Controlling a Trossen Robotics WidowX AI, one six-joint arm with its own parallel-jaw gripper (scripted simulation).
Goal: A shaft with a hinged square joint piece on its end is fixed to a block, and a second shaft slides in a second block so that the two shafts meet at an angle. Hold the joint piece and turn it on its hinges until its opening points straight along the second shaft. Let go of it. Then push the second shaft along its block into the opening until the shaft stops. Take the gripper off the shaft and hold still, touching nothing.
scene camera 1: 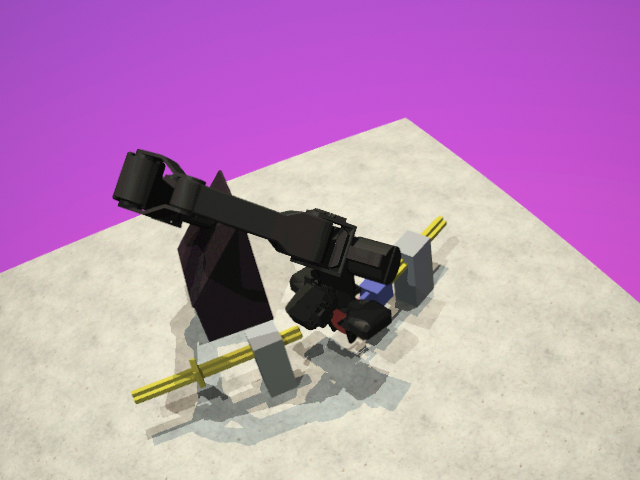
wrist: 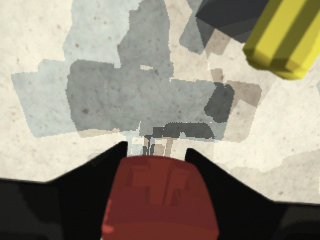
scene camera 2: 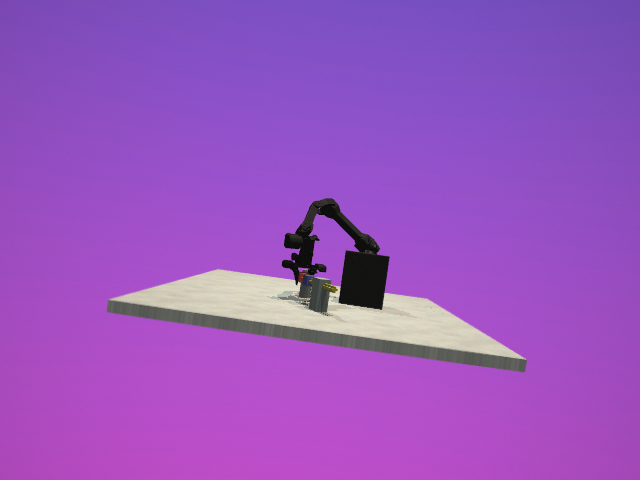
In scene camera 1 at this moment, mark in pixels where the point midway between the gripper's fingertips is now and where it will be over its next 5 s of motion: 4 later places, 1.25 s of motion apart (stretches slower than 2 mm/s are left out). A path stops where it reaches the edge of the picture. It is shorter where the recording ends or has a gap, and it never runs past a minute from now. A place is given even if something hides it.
My gripper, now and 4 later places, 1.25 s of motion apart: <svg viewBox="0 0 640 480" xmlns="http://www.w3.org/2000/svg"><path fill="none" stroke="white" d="M343 336L338 329L333 294L320 265L290 299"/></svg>
